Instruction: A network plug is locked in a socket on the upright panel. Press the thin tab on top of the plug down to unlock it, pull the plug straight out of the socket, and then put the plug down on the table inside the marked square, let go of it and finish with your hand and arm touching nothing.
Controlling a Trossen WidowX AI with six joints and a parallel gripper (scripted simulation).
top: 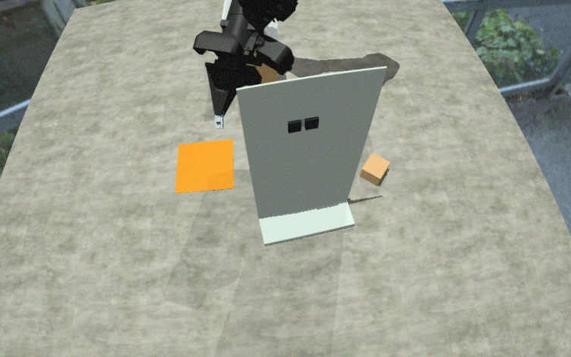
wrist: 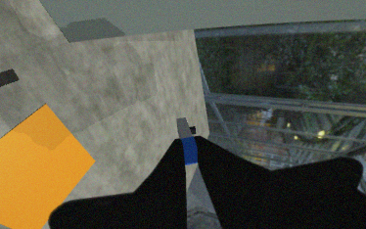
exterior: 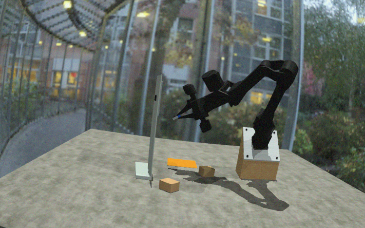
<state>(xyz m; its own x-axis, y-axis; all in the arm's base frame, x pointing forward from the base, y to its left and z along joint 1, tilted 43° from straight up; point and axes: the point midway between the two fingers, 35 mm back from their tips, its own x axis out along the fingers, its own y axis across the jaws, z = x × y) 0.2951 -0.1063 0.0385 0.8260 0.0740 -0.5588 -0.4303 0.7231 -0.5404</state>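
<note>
Now: the orange marked square 40 mm behind my gripper tip, 60 mm to the right of it and 200 mm below it. Also, from my gripper tip: grey-white panel (90 mm ahead, 120 mm to the left, 40 mm below); network plug (10 mm ahead); thin pale tab (10 mm ahead).
</note>
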